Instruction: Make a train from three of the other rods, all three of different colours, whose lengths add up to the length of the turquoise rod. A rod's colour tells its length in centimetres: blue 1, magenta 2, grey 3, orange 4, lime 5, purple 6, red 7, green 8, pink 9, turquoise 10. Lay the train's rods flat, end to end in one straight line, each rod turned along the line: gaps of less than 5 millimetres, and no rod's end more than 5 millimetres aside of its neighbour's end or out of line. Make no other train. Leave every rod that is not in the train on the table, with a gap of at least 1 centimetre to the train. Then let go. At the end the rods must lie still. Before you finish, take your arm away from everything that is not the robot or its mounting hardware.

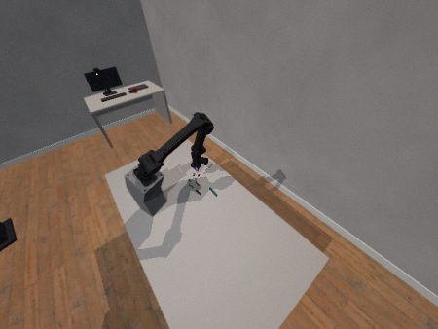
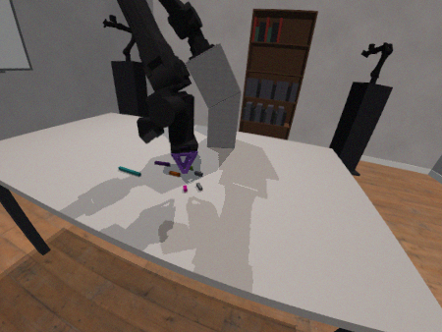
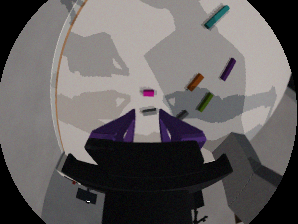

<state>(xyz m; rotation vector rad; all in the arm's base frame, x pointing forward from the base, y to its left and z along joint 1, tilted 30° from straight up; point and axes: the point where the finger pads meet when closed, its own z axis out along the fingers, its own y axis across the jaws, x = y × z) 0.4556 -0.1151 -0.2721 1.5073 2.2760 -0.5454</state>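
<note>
Now: the magenta rod 80 mm below my hand. Also, from my hand: purple rod (140 mm behind, 130 mm to the right, 80 mm below); then lime rod (130 mm behind, 30 mm to the right, 80 mm below); then orange rod (80 mm behind, 60 mm to the right, 80 mm below).
</note>
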